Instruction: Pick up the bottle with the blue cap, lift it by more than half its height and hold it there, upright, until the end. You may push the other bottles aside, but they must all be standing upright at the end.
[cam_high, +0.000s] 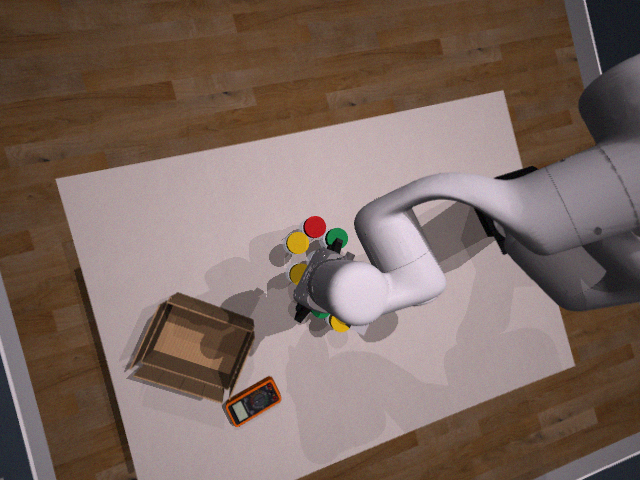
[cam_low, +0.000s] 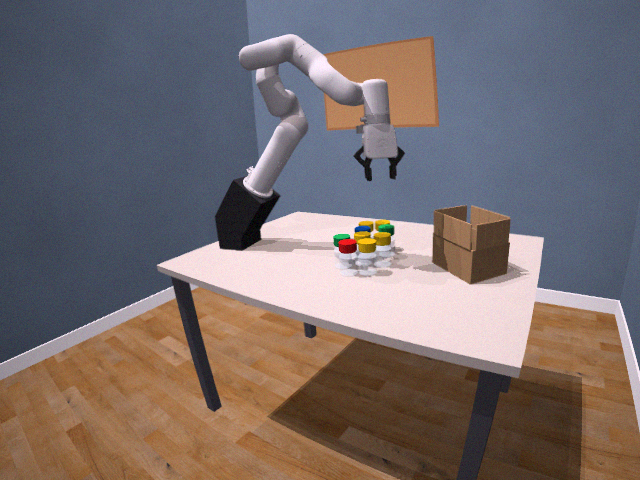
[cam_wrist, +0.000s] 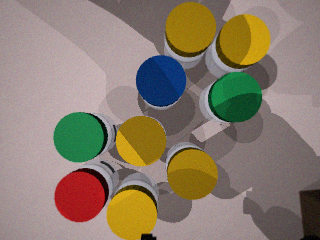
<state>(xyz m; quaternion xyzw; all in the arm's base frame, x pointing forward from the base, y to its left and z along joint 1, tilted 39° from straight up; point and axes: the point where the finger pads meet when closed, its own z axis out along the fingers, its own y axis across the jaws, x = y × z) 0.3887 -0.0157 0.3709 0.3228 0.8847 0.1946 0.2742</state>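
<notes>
Now: hand 11 cm past the blue-capped bottle, 4 cm to the right of it and 25 cm above it. From my hand the other things lie so: red-capped bottle 6 cm behind, 10 cm to the right, 25 cm below; cardboard box 24 cm ahead, 13 cm to the left, 23 cm below.
</notes>
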